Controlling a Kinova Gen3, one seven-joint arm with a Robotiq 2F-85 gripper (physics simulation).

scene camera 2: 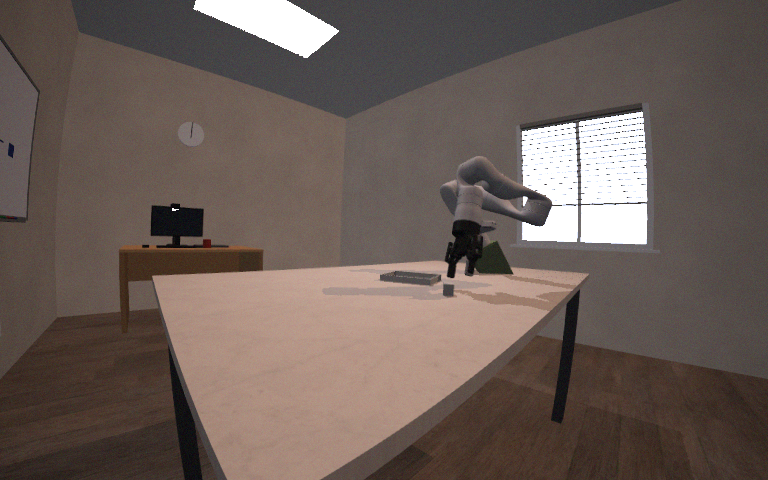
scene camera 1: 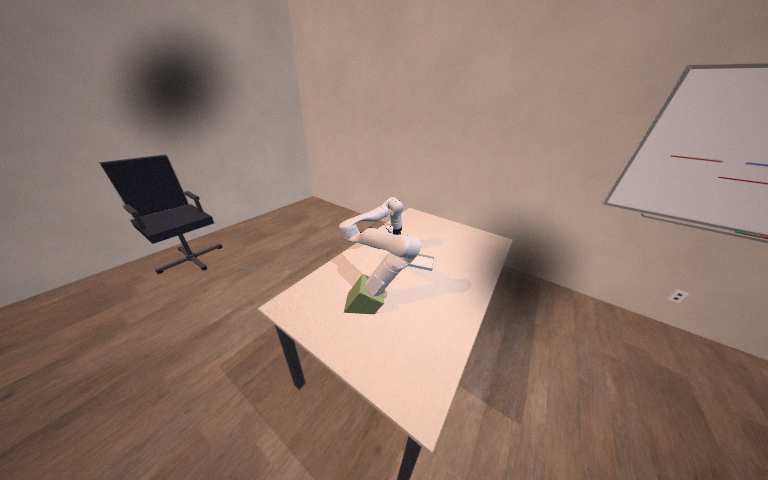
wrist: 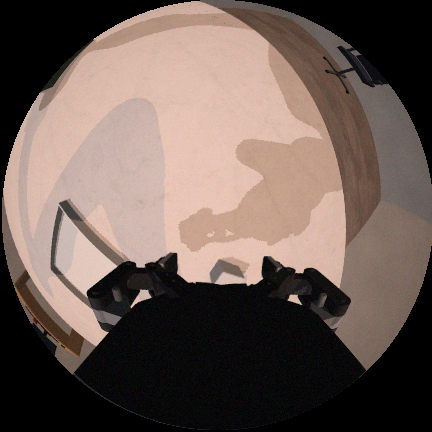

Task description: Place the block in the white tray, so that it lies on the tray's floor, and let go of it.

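Where they show: gripper, between the fingertips: (scene camera 2: 459, 276) (wrist: 219, 264); arm's base, origin of its link: (scene camera 1: 373, 287).
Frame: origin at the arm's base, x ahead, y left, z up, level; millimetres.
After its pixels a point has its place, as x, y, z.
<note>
A small light grey block (scene camera 2: 448, 289) @(606, 115, -95) (wrist: 231, 275) @(583, 117, -82) stands on the table, outside the tray. The white tray's rim (scene camera 2: 408, 280) @(512, -63, -102) (wrist: 56, 235) @(388, -91, -106) shows to the left of the block in the second scene view and in the wrist view; part of the tray (scene camera 1: 433, 263) @(460, -174, -94) also shows beside the arm in the first scene view. My gripper (scene camera 2: 460, 275) @(550, 118, -69) (wrist: 219, 264) @(550, 118, -69) is open and empty. It points down above the table, and in the wrist view the block shows between its fingertips, partly hidden by the gripper's body. The block cannot be made out in the first scene view.
A green wedge-shaped base (scene camera 1: 362, 300) @(-77, 11, -19) (scene camera 2: 494, 259) @(38, 72, -50) carries the arm on the table (scene camera 1: 407, 362) @(-191, -269, -111) (scene camera 2: 317, 339) @(1009, 111, -111). A black chair (scene camera 1: 169, 209) stands on the floor beyond the table. A desk (scene camera 2: 192, 261) with a monitor (scene camera 2: 176, 220) stands by the back wall.
</note>
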